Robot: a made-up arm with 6 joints. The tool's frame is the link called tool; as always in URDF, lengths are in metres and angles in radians. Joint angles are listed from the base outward.
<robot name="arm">
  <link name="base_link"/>
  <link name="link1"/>
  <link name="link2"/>
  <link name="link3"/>
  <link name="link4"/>
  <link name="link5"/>
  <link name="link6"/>
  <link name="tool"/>
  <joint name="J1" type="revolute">
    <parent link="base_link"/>
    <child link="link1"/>
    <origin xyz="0.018 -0.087 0.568" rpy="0 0 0"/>
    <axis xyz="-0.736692 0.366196 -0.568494"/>
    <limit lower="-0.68" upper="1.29"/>
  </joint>
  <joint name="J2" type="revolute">
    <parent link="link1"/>
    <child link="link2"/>
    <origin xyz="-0.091 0.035 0.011" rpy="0 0 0"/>
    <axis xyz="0 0 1"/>
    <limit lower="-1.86" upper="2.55"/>
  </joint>
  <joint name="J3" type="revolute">
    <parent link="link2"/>
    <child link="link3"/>
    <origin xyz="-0.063 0.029 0.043" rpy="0 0 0"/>
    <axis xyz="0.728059 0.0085 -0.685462"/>
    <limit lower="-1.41" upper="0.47"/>
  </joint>
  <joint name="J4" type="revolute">
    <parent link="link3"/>
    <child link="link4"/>
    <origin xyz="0.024 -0.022 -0.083" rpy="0 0 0"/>
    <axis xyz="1 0 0"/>
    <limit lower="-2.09" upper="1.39"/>
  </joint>
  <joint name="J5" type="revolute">
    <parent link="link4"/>
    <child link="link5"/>
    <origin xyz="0.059 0.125 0.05" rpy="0 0 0"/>
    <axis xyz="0 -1 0"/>
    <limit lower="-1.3" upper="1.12"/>
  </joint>
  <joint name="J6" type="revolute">
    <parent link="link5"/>
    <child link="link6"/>
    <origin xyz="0.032 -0.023 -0.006" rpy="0 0 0"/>
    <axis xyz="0 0 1"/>
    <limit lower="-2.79" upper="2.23"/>
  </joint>
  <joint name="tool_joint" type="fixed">
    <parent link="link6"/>
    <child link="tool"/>
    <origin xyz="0.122 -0.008 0.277" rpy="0 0 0"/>
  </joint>
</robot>
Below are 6 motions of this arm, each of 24 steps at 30 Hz.
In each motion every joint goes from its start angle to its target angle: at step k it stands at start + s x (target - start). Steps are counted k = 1, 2, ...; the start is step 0. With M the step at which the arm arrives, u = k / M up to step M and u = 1 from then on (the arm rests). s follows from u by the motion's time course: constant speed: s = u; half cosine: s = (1 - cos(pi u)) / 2; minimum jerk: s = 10 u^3 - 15 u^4 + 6 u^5.
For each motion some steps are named. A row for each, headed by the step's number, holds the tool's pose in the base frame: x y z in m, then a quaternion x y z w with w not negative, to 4 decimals.
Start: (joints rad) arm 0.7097 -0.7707 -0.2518 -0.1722 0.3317 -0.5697
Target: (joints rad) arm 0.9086 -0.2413 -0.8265 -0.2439 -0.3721 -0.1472
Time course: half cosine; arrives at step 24
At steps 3, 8, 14, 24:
3: 0.2065 0.1140 0.7309 -0.4805 -0.1136 -0.5669 0.6594
8: 0.2527 0.1083 0.6702 -0.5246 0.0041 -0.4846 0.7000
14: 0.2905 0.1066 0.5255 -0.5920 0.2107 -0.3259 0.7064
24: 0.2577 0.1009 0.3746 -0.6406 0.3907 -0.1770 0.6369

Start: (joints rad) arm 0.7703 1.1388 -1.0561 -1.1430 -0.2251 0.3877
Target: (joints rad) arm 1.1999 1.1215 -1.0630 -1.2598 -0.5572 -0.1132
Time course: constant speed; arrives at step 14
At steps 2, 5, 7, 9, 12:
2: -0.3208 0.0859 0.2954 -0.7495 -0.0478 0.6177 0.2331
5: -0.2989 0.0974 0.2828 -0.7702 -0.0383 0.5821 0.2578
7: -0.2839 0.1024 0.2742 -0.7846 -0.0340 0.5569 0.2705
9: -0.2687 0.1053 0.2657 -0.7992 -0.0314 0.5309 0.2800
12: -0.2461 0.1060 0.2534 -0.8213 -0.0308 0.4912 0.2885

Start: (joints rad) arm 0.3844 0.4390 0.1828 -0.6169 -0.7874 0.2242
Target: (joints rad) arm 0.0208 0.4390 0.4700 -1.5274 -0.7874 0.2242
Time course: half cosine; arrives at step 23
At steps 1, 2, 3, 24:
1: 0.2303 0.1682 0.4879 -0.3097 0.4683 0.0161 0.8273
2: 0.2298 0.1685 0.4875 -0.3129 0.4669 0.0150 0.8270
3: 0.2291 0.1689 0.4868 -0.3180 0.4645 0.0133 0.8264
24: 0.2088 0.1632 0.4457 -0.5105 0.3709 -0.0720 0.7724

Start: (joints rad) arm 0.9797 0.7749 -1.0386 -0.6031 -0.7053 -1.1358
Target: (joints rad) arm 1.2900 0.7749 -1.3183 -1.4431 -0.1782 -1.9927
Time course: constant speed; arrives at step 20
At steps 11, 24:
11: -0.2377 0.1855 0.3798 -0.6684 -0.5183 0.1355 0.5160
24: -0.3316 0.0367 0.4573 -0.4189 -0.6676 0.2553 0.5600

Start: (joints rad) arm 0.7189 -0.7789 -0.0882 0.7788 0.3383 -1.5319
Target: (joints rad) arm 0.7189 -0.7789 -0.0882 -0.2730 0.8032 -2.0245
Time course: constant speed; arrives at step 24
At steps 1, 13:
1: -0.1706 0.0489 0.8219 0.1368 -0.2744 -0.9209 0.2407
13: -0.0699 0.1821 0.7536 -0.0362 -0.4426 -0.8827 0.1541

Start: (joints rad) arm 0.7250 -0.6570 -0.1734 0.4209 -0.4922 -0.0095
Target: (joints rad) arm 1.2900 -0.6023 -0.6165 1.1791 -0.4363 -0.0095
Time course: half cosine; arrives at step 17
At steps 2, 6, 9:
2: 0.2158 -0.1410 0.7627 -0.0455 0.2066 -0.4762 0.8535
6: 0.2212 -0.1381 0.7625 -0.0490 0.2071 -0.4756 0.8535
9: 0.2269 -0.1416 0.7597 -0.0476 0.2120 -0.4805 0.8496

